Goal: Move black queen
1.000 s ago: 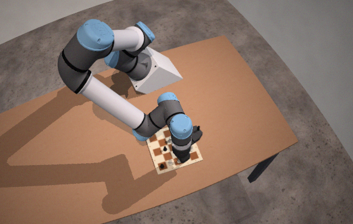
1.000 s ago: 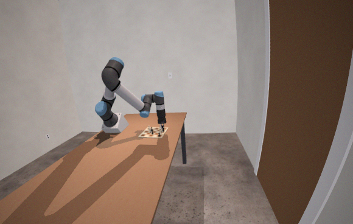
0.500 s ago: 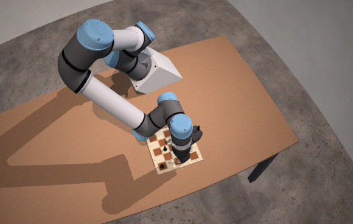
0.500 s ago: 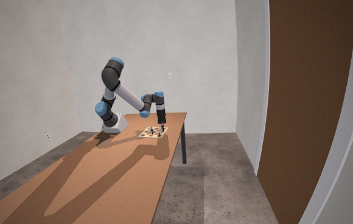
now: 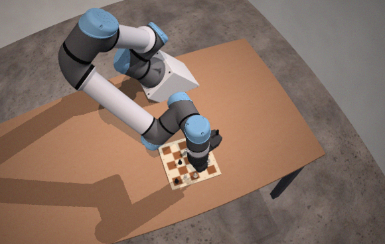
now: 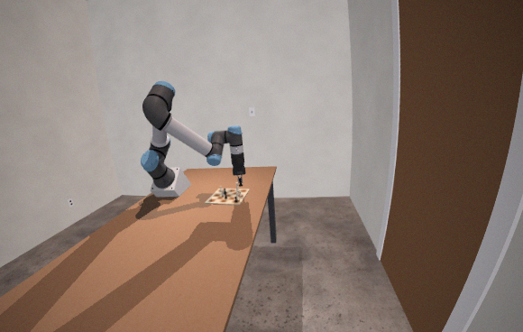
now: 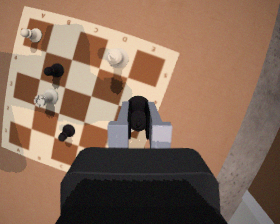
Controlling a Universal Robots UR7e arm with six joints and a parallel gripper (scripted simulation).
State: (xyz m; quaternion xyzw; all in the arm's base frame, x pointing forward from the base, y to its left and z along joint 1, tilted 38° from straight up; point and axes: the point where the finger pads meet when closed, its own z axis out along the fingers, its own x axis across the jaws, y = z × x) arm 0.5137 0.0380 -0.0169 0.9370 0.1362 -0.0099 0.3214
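My hand is 90 mm above the chessboard, 80 mm past it and 30 mm to the left of it. Round my hand: black queen 10 mm below.
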